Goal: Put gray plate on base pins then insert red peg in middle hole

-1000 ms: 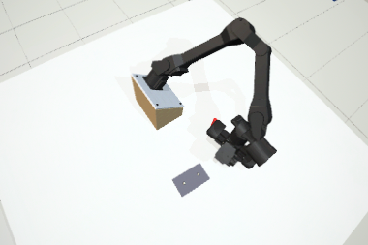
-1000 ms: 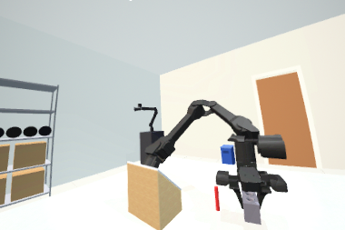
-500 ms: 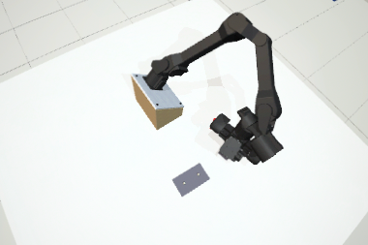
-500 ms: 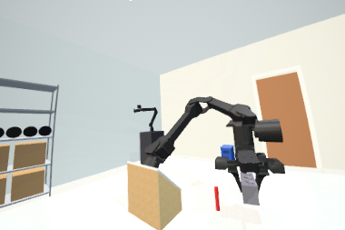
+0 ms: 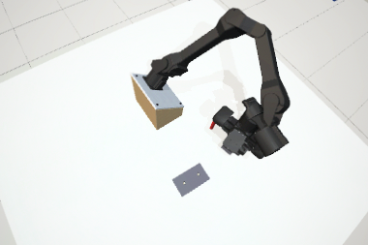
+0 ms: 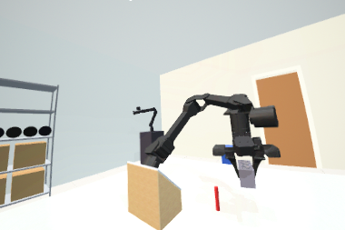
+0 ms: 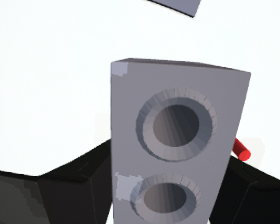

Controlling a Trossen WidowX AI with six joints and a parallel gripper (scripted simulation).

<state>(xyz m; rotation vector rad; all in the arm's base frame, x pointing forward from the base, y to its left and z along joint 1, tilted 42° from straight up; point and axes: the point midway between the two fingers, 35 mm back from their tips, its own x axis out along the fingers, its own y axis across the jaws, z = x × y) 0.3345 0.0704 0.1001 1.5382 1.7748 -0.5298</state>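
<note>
My gripper tip is 1 cm short of the flat gray base, 17 cm to the left of it and 13 cm above it. Round my gripper tip: red peg 11 cm behind, 2 cm to the left, 10 cm below; then gray plate 3 cm above.
</note>
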